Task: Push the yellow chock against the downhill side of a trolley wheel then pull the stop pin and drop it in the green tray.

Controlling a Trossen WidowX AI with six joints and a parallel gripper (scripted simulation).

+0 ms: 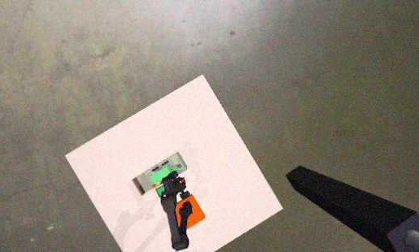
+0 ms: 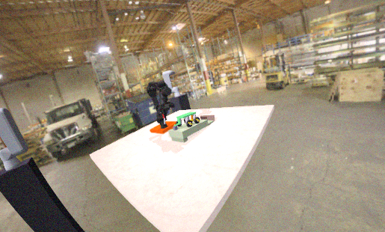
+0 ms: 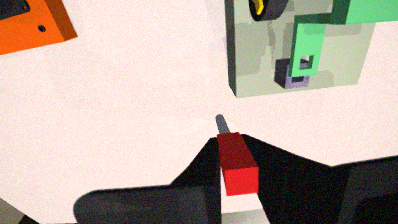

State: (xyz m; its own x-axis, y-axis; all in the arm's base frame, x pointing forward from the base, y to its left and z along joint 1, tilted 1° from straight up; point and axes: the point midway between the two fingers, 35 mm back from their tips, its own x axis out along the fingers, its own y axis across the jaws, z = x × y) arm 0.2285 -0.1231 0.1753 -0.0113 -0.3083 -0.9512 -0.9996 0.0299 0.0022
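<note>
My gripper tip is 23 cm to the right of the green tray, 18 cm above it and 3 cm past it. The rest, counted from my gripper tip: yellow chock (22 cm to the left, 9 cm below, 6 cm ahead); then trolley (13 cm to the left, 10 cm ahead, 7 cm below); then red-headed stop pin (right at my gripper tip).
</note>
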